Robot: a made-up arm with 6 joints. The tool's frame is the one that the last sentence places. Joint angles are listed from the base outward.
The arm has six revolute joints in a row. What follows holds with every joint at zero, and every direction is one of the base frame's.
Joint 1 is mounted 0.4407 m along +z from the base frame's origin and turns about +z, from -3.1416 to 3.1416 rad.
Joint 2 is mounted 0.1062 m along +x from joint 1 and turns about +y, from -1.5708 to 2.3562 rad.
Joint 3 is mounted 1.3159 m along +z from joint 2 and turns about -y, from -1.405 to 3.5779 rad.
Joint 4 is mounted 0.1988 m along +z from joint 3 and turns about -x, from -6.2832 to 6.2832 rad.
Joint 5 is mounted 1.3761 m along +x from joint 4 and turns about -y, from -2.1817 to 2.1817 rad.
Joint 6 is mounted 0.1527 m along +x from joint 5 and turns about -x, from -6.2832 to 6.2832 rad.
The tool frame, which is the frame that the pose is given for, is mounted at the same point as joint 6; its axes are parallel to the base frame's.
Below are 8 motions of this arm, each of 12 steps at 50 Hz.
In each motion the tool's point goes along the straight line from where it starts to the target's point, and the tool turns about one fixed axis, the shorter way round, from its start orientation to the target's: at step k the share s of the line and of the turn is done. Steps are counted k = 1, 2, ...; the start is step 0. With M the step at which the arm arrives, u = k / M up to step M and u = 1 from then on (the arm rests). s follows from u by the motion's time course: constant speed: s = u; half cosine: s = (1 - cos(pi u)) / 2; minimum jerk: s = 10 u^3 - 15 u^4 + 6 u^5.
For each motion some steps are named. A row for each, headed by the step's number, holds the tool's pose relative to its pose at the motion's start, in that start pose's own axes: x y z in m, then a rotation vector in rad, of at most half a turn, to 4 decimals.
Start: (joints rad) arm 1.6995 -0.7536 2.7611 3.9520 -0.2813 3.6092
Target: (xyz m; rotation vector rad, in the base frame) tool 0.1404 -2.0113 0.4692 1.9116 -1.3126 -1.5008
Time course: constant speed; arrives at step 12
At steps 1, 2, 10, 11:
1: 0.0007 -0.0136 0.0122 0.0170 0.0063 -0.0042
2: 0.0014 -0.0273 0.0243 0.0339 0.0127 -0.0085
10: 0.0068 -0.1364 0.1215 0.1696 0.0634 -0.0425
11: 0.0075 -0.1501 0.1337 0.1865 0.0698 -0.0467

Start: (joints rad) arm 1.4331 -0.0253 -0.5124 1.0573 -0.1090 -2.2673
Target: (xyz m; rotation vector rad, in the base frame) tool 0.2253 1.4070 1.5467 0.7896 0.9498 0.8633
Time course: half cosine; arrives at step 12
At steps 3, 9, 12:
3: -0.0361 0.0314 0.0179 0.0076 -0.0229 0.0192
9: -0.2102 0.1833 0.1042 0.0442 -0.1336 0.1117
12: -0.2462 0.2147 0.1221 0.0518 -0.1566 0.1309

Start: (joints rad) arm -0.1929 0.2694 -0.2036 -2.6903 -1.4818 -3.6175
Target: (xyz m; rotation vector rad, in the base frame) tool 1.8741 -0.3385 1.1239 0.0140 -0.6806 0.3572
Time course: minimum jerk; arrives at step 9
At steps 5, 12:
5: -0.1080 -0.0233 -0.1118 -0.0315 0.1227 -0.0340
12: -0.1790 -0.0386 -0.1853 -0.0522 0.2034 -0.0564

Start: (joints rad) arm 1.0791 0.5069 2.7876 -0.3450 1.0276 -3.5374
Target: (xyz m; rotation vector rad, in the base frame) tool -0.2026 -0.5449 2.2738 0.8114 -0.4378 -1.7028
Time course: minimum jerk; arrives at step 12
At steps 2, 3, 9, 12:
2: 0.0057 -0.0041 -0.0054 0.0045 0.0059 -0.0017
3: 0.0166 -0.0119 -0.0159 0.0132 0.0173 -0.0050
9: 0.1434 -0.1031 -0.1373 0.1139 0.1498 -0.0437
12: 0.1600 -0.1151 -0.1532 0.1271 0.1671 -0.0487

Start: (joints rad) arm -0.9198 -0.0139 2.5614 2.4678 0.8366 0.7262
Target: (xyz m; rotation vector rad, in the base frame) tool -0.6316 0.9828 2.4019 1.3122 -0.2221 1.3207
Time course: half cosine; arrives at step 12
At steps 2, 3, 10, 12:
2: -0.0033 -0.0039 0.0016 0.0106 0.0030 -0.0114
3: -0.0073 -0.0086 0.0034 0.0232 0.0066 -0.0249
10: -0.0466 -0.0545 0.0218 0.1475 0.0423 -0.1585
12: -0.0499 -0.0584 0.0234 0.1581 0.0453 -0.1698

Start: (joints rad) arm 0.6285 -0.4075 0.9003 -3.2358 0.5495 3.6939
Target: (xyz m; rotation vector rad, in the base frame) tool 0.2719 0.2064 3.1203 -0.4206 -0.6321 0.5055
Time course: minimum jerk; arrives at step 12
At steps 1, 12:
1: 0.0017 0.0007 -0.0016 -0.0005 0.0013 0.0007
12: 0.3379 0.1399 -0.3117 -0.1022 0.2550 0.1464

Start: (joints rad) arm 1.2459 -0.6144 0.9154 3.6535 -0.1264 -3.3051
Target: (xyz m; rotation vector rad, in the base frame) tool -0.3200 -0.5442 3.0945 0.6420 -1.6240 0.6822
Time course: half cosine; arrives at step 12
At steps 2, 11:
2: 0.0025 0.0117 -0.0093 -0.0044 -0.0025 0.0037
11: 0.0371 0.1723 -0.1364 -0.0646 -0.0371 0.0548

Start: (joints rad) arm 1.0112 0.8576 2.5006 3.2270 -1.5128 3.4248
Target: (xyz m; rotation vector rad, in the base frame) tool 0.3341 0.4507 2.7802 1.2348 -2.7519 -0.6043
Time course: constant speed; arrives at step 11
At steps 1, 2, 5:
1: 0.0078 -0.0024 -0.0125 -0.0085 -0.0104 0.0062
2: 0.0155 -0.0048 -0.0249 -0.0170 -0.0208 0.0123
5: 0.0389 -0.0121 -0.0623 -0.0426 -0.0519 0.0308

